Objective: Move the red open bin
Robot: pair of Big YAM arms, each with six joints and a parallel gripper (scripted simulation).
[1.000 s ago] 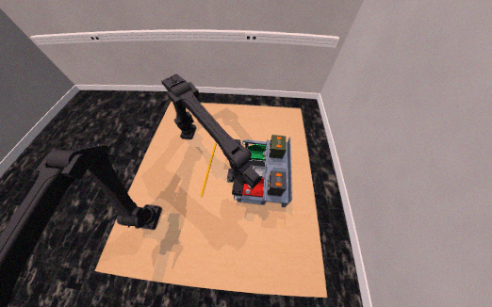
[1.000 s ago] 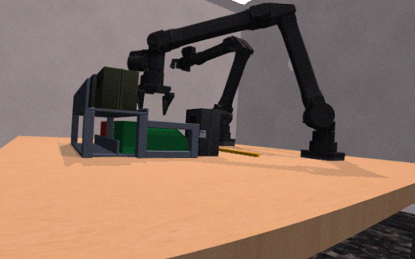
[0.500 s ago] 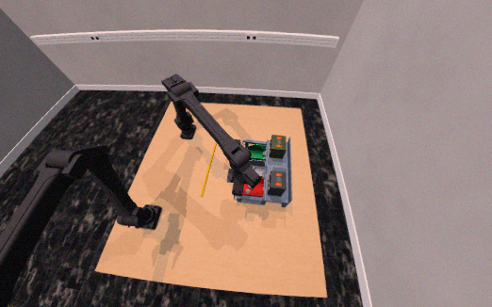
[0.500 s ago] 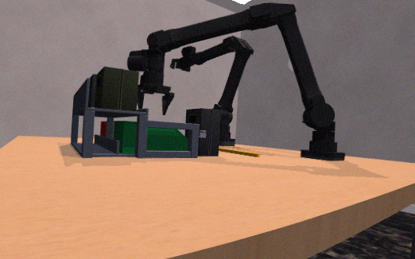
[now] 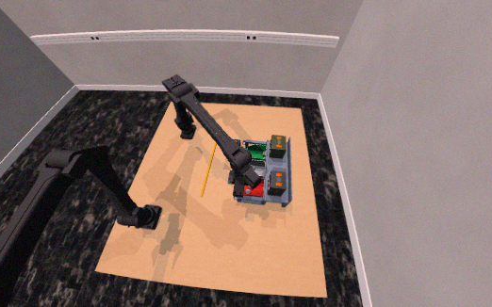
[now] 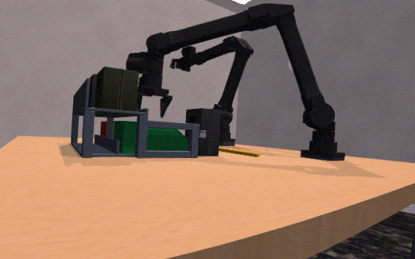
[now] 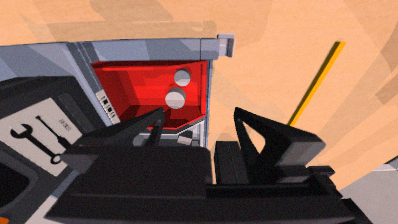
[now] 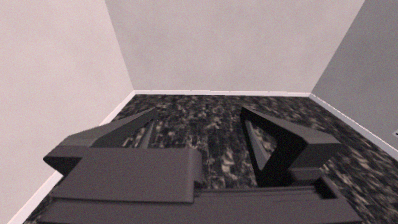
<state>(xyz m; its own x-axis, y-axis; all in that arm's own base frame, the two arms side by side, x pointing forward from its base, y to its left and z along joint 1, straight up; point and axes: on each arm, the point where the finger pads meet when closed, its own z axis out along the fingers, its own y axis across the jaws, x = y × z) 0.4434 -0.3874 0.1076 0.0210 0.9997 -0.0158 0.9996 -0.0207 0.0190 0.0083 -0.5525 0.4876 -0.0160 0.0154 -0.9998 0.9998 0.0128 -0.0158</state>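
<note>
Now: the grey bin 70 mm ahead of my left hand, 120 mm to the left of it and 70 mm below it. Round my left hand: black box: 90 mm behind, 220 mm to the left, 50 mm below; then grey shelf: 100 mm ahead, 120 mm to the left, 50 mm below; then green bin: 70 mm ahead, 230 mm to the left, 70 mm below.
</note>
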